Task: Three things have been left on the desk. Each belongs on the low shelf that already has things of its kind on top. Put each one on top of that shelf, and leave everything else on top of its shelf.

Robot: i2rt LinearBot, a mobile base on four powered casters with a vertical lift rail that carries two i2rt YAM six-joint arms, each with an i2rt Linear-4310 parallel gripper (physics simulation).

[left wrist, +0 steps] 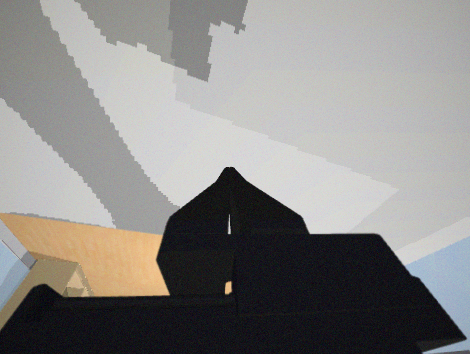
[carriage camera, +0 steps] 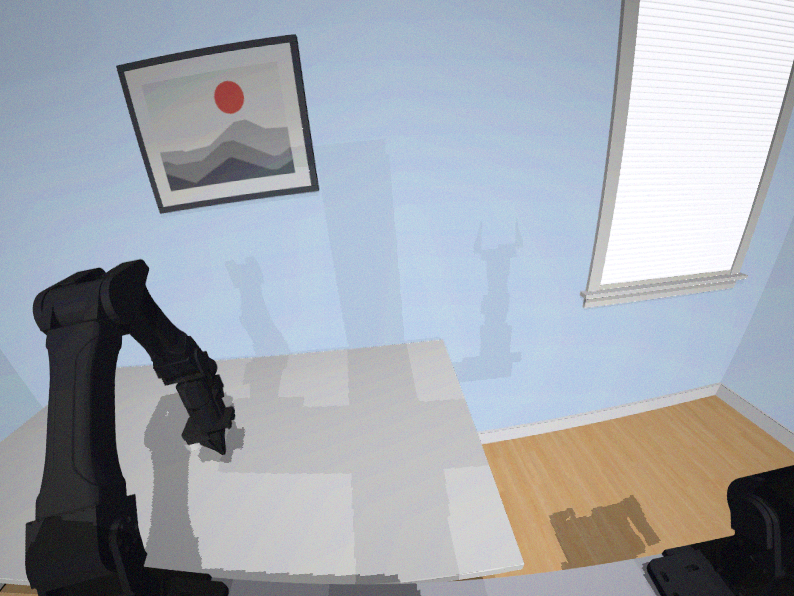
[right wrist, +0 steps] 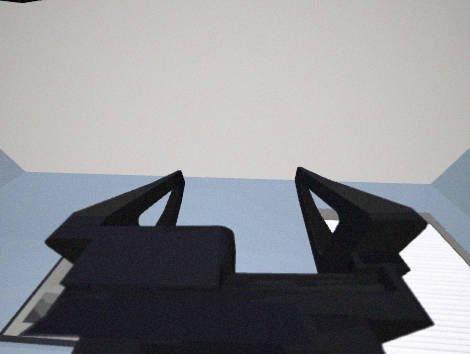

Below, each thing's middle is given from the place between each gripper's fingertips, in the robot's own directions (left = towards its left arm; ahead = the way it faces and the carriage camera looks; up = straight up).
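Labels:
The framed picture (carriage camera: 228, 123) is 54 cm ahead of my left hand, 73 cm above it and 8 cm to the left of it. Going by its middle, the framed picture is nearer to my left hand than to my right gripper.
My right gripper is 870 mm short of the framed picture, 870 mm to the right of it and 130 mm below it.

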